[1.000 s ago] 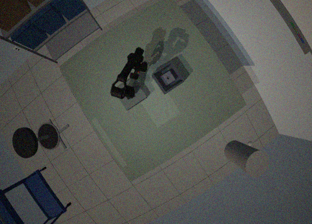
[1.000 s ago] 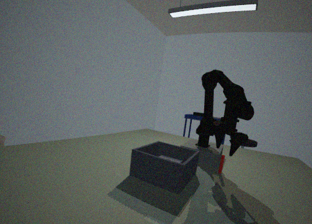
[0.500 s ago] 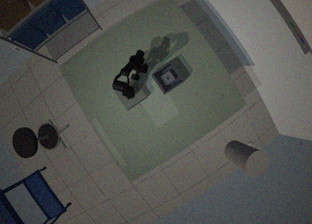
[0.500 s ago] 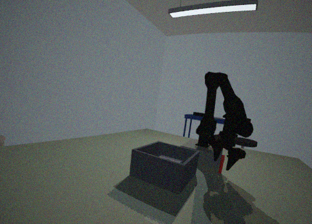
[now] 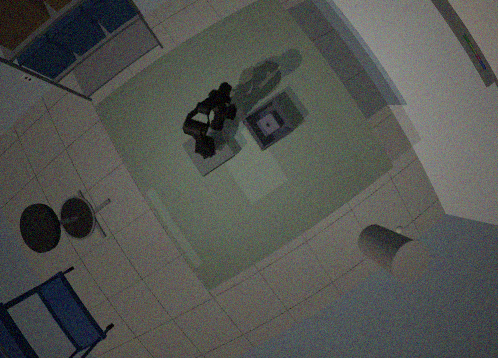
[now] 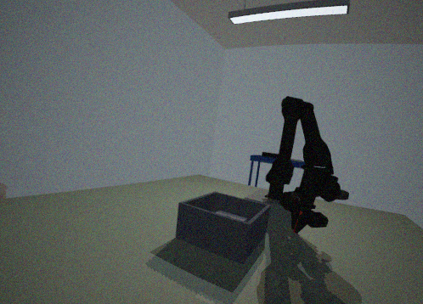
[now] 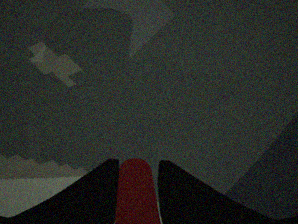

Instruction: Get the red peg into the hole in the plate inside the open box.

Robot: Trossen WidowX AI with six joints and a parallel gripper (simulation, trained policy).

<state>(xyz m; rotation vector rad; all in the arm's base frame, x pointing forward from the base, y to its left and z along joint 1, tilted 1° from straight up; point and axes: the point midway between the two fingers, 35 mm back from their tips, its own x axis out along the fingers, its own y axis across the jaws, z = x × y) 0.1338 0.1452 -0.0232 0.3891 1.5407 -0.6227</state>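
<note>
Right now the plate is 21 cm ahead of my gripper tip, 14 cm to the right of it and 4 cm above it. Round my gripper tip: dark box 21 cm ahead, 14 cm to the right, 2 cm above; red peg 1 cm to the left, 3 cm above.
</note>
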